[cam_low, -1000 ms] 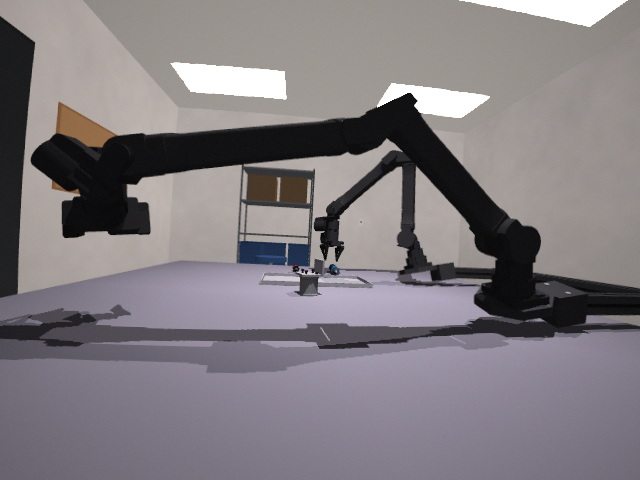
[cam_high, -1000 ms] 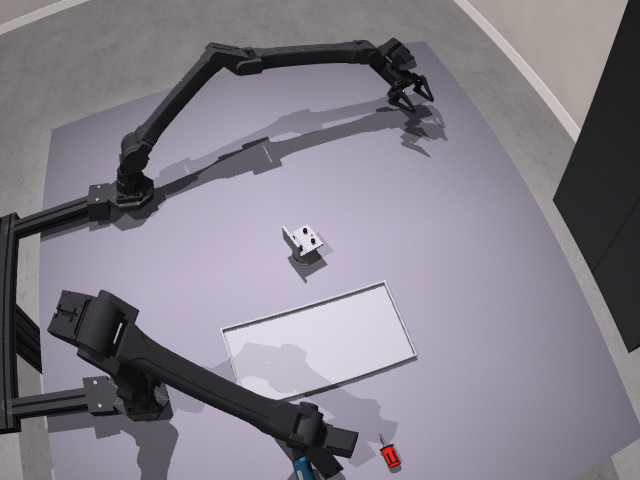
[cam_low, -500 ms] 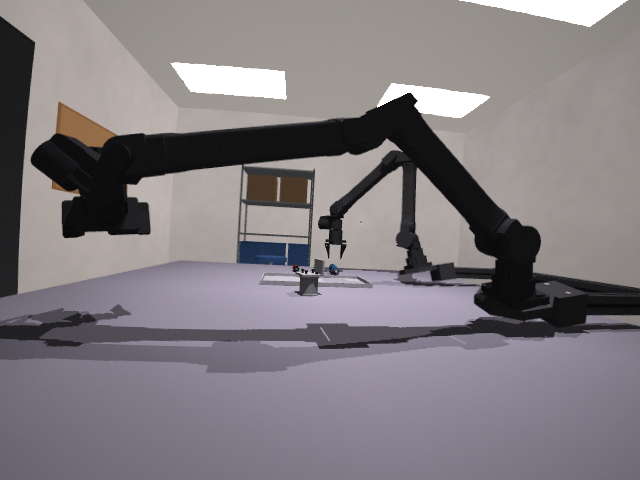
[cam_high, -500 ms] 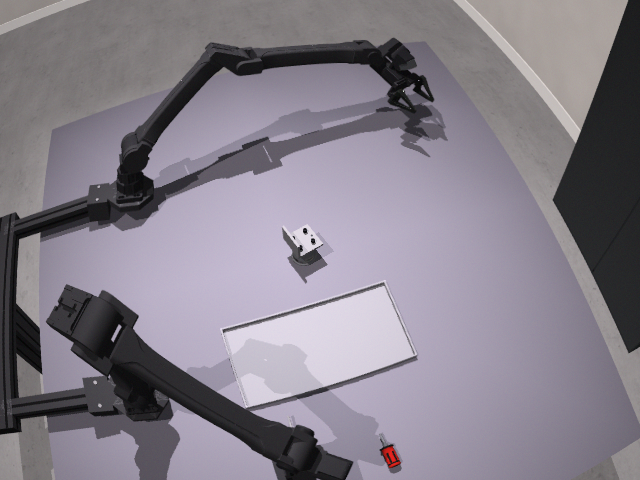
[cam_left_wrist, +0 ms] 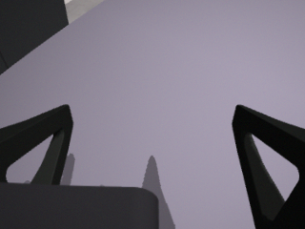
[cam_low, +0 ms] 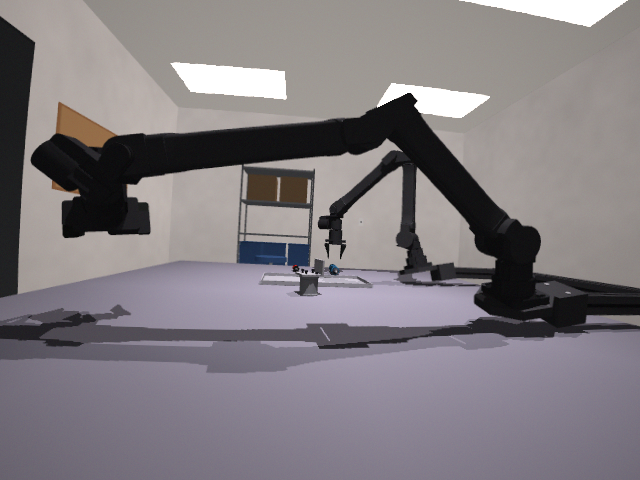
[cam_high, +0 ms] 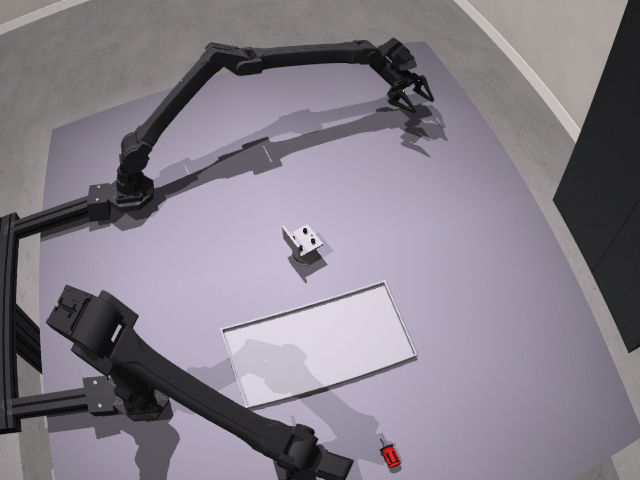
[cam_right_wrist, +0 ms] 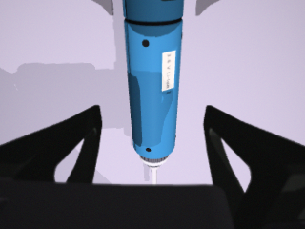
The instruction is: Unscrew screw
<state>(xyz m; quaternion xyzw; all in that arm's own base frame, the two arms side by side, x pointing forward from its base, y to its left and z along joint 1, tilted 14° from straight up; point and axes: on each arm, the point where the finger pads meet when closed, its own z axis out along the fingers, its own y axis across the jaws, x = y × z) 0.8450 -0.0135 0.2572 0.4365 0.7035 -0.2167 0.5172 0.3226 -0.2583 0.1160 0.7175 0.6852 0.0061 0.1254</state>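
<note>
Right now my left hand is 41 cm past the white bracket, 32 cm to the left of it and 10 cm above it. From my left hand the other things lie so: white tray 43 cm behind, 58 cm to the right, 17 cm below; red hand screwdriver 33 cm behind, 89 cm to the right, 16 cm below; joint module body 41 cm behind, 32 cm to the right, 14 cm below.
</note>
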